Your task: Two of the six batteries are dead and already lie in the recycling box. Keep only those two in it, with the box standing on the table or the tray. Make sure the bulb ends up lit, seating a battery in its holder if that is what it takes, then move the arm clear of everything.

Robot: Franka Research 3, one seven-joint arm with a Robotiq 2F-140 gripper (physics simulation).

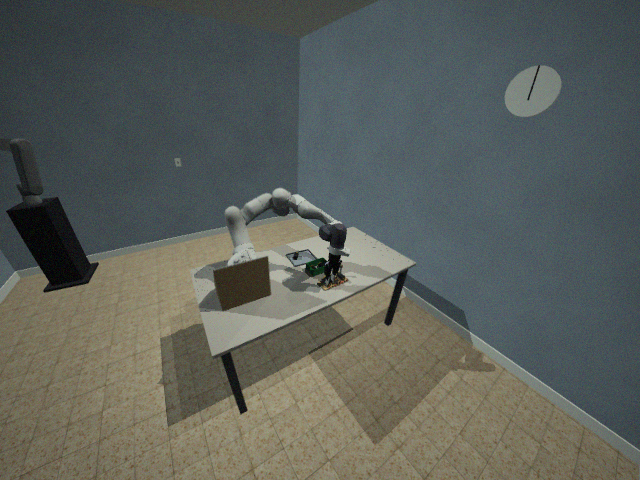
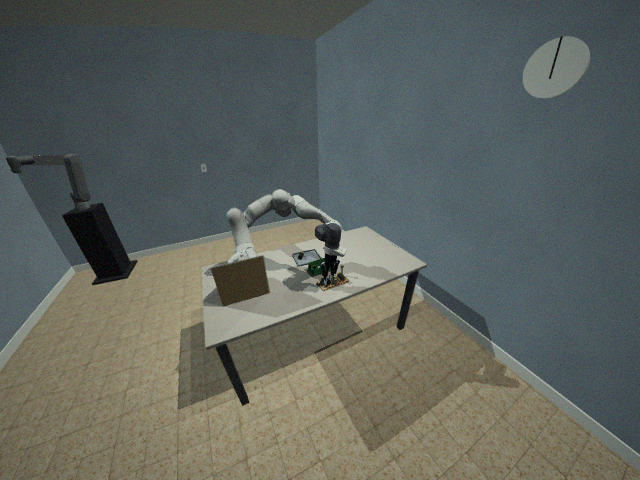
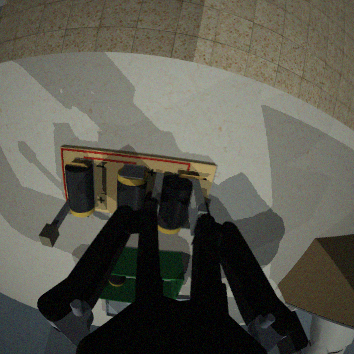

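Note:
My gripper [image 3: 175,186] [image 1: 331,280] [image 2: 327,279] is shut on a black battery [image 3: 173,212] with a gold end, over the right-hand holder of the circuit board [image 3: 111,181] [image 2: 338,284]. The battery looks slightly tilted; whether it is fully seated is hidden. Two more batteries, one at the left [image 3: 80,191] and one in the middle [image 3: 131,189], lie in the board's holders. The green recycling box [image 3: 170,270] [image 1: 313,268] [image 2: 314,268] stands behind the board; a gold battery end [image 3: 117,281] shows in it, the rest is hidden. No lit bulb can be made out.
A tray [image 1: 308,253] [image 2: 314,253] with a dark battery [image 1: 295,255] [image 2: 301,255] lies behind the box. A brown panel [image 1: 241,283] [image 2: 240,280] [image 3: 312,270] stands near the arm's base. A stalk with a dark block [image 3: 49,234] sticks out beside the board.

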